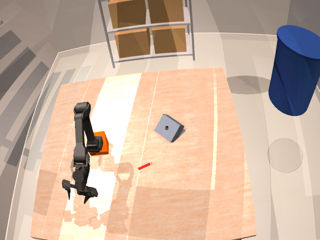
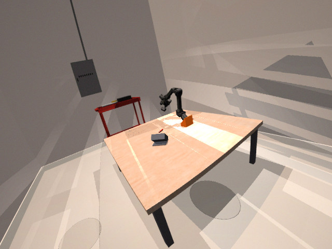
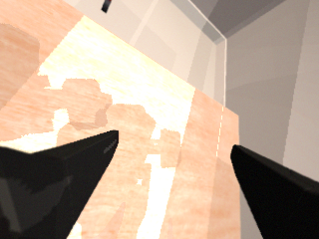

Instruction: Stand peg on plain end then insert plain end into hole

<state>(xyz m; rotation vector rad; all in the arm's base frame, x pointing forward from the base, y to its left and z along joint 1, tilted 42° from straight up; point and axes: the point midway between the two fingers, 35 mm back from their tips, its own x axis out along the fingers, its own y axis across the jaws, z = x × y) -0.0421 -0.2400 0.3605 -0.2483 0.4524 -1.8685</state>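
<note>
Now: the red peg 340 mm ahead of my gripper tip, 320 mm to the left of it and 160 mm below it. From my gripper tip the other things lie so: grey sloped panel 540 mm to the left, 460 mm ahead, 120 mm below.
</note>
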